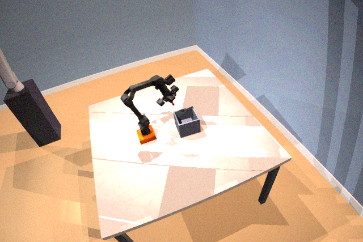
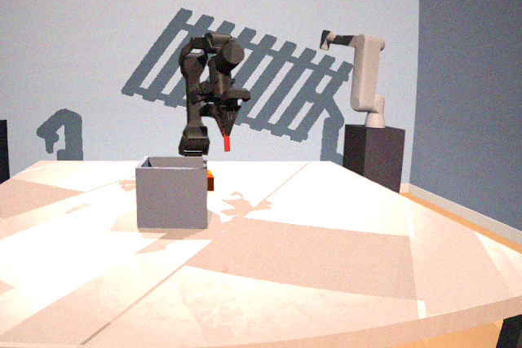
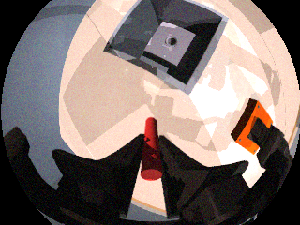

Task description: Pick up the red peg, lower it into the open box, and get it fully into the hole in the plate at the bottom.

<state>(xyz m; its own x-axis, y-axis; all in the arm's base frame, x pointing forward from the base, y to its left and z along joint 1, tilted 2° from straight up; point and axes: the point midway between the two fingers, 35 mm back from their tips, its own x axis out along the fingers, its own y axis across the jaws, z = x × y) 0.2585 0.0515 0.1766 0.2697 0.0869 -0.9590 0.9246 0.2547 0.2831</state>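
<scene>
Now: the plate 5 cm ahead of my gripper tip, 14 cm to the right of it and 15 cm below it. From my gripper tip the other things lie so: red peg (right at my gripper tip).
</scene>
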